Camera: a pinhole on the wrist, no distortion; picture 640 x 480 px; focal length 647.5 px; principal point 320.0 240.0 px. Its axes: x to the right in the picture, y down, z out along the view. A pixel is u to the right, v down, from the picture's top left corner.
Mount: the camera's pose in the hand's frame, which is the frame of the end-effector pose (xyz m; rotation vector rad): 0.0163 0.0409 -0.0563 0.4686 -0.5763 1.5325
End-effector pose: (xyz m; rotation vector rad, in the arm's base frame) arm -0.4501 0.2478 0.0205 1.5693 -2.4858 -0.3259
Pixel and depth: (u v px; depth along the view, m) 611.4 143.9 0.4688
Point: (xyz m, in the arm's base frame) -0.5205 0.2068 -0.4289
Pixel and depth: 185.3 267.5 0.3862
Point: -0.2701 0.1719 -0.2414
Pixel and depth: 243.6 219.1 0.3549
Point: -0.3251 0.1676 -0.2275
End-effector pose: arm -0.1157 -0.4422 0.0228 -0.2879 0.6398 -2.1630
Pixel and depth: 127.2 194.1 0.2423
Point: -0.2031 -0.4063 0.1877
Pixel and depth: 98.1 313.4 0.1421
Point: -0.1592 -0.4023 0.0889
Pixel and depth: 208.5 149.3 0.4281
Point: -0.2394 -0.4229 0.3742
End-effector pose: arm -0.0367 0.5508 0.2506 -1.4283 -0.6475 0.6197
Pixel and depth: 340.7 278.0 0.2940
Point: -0.1788 0.6539 0.3894
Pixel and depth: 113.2 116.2 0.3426
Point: -0.0989 0.6900 0.5145
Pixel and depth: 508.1 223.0 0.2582
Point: -0.1735 0.6838 0.3171
